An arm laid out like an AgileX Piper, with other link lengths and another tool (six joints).
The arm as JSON. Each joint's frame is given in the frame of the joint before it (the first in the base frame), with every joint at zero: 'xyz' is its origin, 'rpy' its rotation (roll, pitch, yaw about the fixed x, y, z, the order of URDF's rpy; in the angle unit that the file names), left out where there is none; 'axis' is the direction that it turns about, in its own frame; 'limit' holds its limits. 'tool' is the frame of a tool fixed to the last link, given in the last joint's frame.
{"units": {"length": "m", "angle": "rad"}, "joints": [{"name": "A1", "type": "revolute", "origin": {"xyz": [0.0, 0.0, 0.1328]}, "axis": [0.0, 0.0, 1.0], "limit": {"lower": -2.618, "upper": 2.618}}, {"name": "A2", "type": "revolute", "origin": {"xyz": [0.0, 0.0, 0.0]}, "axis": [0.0, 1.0, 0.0], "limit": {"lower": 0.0, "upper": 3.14}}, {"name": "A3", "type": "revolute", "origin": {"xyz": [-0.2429, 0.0, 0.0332]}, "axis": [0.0, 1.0, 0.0], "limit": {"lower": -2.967, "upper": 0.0}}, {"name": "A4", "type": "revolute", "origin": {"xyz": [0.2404, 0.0, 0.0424]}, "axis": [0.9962, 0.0, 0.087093], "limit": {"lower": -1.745, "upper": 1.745}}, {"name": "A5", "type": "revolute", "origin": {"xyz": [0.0, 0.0, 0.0]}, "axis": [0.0, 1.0, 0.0], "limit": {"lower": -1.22, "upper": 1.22}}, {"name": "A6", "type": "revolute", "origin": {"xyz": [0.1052, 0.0, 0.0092]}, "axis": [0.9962, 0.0, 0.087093], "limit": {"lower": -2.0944, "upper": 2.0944}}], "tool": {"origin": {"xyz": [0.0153, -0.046, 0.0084], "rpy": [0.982, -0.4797, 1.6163]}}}
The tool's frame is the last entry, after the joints.
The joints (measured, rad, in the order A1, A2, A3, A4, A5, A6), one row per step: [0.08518 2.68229 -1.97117 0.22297 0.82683 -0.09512]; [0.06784 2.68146 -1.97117 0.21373 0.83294 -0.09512]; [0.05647 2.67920 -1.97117 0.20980 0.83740 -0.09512]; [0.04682 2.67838 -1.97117 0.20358 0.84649 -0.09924]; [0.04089 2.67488 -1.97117 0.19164 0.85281 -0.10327]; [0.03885 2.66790 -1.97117 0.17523 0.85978 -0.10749]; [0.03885 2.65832 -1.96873 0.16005 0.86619 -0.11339]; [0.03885 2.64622 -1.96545 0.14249 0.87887 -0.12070]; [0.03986 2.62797 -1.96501 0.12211 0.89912 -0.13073]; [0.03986 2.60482 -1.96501 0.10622 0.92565 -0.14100]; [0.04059 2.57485 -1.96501 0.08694 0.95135 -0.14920]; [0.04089 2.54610 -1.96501 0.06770 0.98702 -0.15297]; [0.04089 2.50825 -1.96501 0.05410 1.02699 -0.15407]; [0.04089 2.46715 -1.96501 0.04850 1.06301 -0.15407]
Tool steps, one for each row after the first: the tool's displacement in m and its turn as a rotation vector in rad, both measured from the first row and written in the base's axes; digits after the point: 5 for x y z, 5 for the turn. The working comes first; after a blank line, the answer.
Tool pose at each row, in the base's axes (x y z in m, rotation vector in rad; the steps are taken from these numbers as rounded here): [0.46399 0.01359 -0.03985 2.35504 1.40455 0.63343]; [0.46376 0.00481 -0.03941 2.35852 1.39273 0.61946]; [0.46373 -0.00074 -0.03839 2.36217 1.38301 0.61274]; [0.46306 -0.00562 -0.03805 2.36313 1.38541 0.60067]; [0.46328 -0.00931 -0.03628 2.35341 1.39346 0.59252]; [0.46412 -0.01157 -0.03280 2.33534 1.40839 0.58645]; [0.46490 -0.01279 -0.02866 2.31561 1.42622 0.58258]; [0.46521 -0.01415 -0.02362 2.29500 1.44987 0.57334]; [0.46637 -0.01518 -0.01510 2.26792 1.47934 0.56563]; [0.46730 -0.01625 -0.00444 2.24601 1.50530 0.55884]; [0.46892 -0.01736 0.00955 2.21739 1.52676 0.55703]; [0.46859 -0.01881 0.02275 2.19868 1.54765 0.54155]; [0.46798 -0.01996 0.03992 2.18505 1.55893 0.53297]; [0.46721 -0.02042 0.05840 2.17619 1.56068 0.53593]

[-0.00023 -0.00878 0.00044 -0.00709 0.00461 -0.01087]; [-0.00026 -0.01433 0.00146 -0.00987 0.00655 -0.01919]; [-0.00093 -0.01921 0.00180 -0.01477 0.01371 -0.01964]; [-0.00071 -0.02290 0.00357 -0.02437 0.01526 -0.01373]; [0.00013 -0.02516 0.00705 -0.03756 0.01379 -0.00126]; [0.00091 -0.02638 0.01119 -0.05010 0.01144 0.01396]; [0.00122 -0.02774 0.01623 -0.06450 0.01339 0.03262]; [0.00238 -0.02877 0.02475 -0.08121 0.01346 0.05694]; [0.00331 -0.02984 0.03541 -0.09420 0.01473 0.07815]; [0.00493 -0.03095 0.04940 -0.11044 0.00871 0.09862]; [0.00460 -0.03240 0.06260 -0.12629 0.01455 0.11469]; [0.00399 -0.03355 0.07977 -0.13742 0.01613 0.12419]; [0.00322 -0.03401 0.09825 -0.14187 0.01082 0.12783]
